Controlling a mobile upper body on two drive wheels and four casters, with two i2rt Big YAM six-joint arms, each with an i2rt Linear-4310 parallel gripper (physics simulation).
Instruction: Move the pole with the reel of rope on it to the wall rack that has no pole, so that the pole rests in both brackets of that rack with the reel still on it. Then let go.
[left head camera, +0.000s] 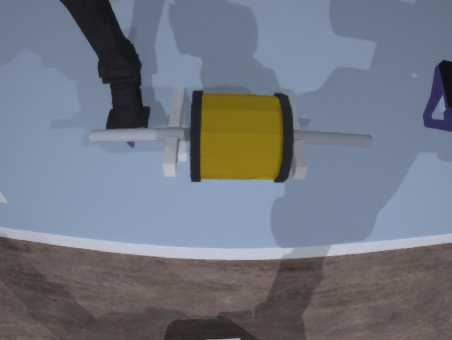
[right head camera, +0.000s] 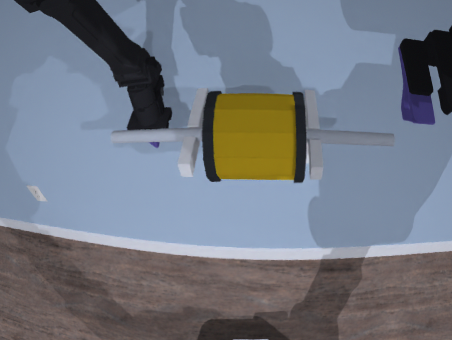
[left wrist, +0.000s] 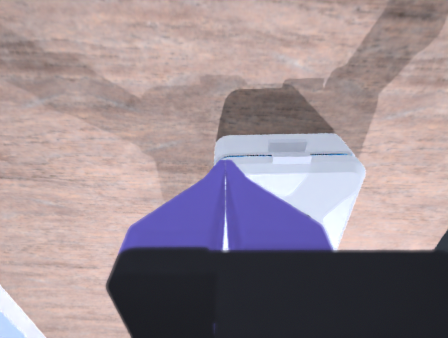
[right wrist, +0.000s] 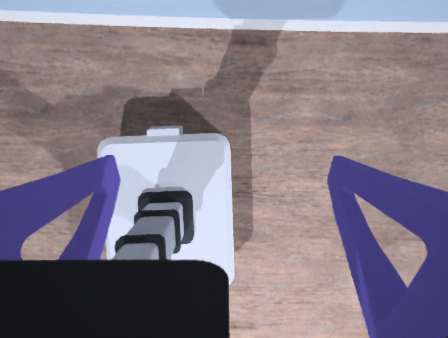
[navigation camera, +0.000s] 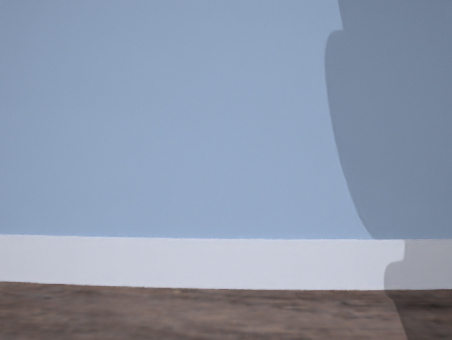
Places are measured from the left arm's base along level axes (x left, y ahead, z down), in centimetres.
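Where they show: left gripper, fingertip midpoint: (left head camera: 132, 145) (right head camera: 157, 146) (left wrist: 225, 170); right gripper, fingertip midpoint: (right head camera: 442, 116) (right wrist: 223, 167).
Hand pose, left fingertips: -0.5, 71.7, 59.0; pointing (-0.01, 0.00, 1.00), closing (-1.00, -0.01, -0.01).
Things, the pixels of their centre, and the offset from my left fingertips, as dx, dy, dz. "pt": a spot on its surface instead. Level surfaces: height alone.
- grey pole, surface spot: (left head camera: 115, 135) (right head camera: 135, 136) pt +2.1, -6.0, -10.0
- yellow reel, body centre: (right head camera: 257, 135) (left head camera: 238, 135) -25.0, -6.0, -8.6
- white left bracket, surface spot: (left head camera: 170, 157) (right head camera: 186, 157) pt -10.8, -12.8, -9.9
- white right bracket, surface spot: (right head camera: 316, 160) (left head camera: 300, 160) pt -36.9, -14.3, -9.9
- white skirting board, surface spot: (navigation camera: 200, 262) pt -18.4, +8.2, +77.1
- brown wood floor, surface height: dz +82.0
- wall outlet, body centre: (right head camera: 37, 193) +74.8, +14.6, +42.0
The grey pole (left head camera: 115, 135) (right head camera: 145, 135) carries the yellow reel (left head camera: 242, 135) (right head camera: 255, 135) with black end discs. It lies level across the white left bracket (left head camera: 170, 157) (right head camera: 187, 157) and white right bracket (left head camera: 299, 160) (right head camera: 316, 160) of a wall rack. My left gripper (left head camera: 131, 144) (right head camera: 155, 144) (left wrist: 225, 170) is shut and empty; its purple tips show just past the pole's left end part, left of the left bracket. My right gripper (right wrist: 223, 167) is open and empty, to the right of the pole's right end. A rack with no pole does not show.
The blue wall (left head camera: 125, 210) (navigation camera: 175, 125) meets a white skirting board (left head camera: 220, 253) (navigation camera: 200, 262) and the brown wood floor (left head camera: 150, 290). A wall outlet (right head camera: 37, 193) is at the lower left. My own white wheeled base (left wrist: 320, 185) (right wrist: 200, 155) stands on the floor below the arms.
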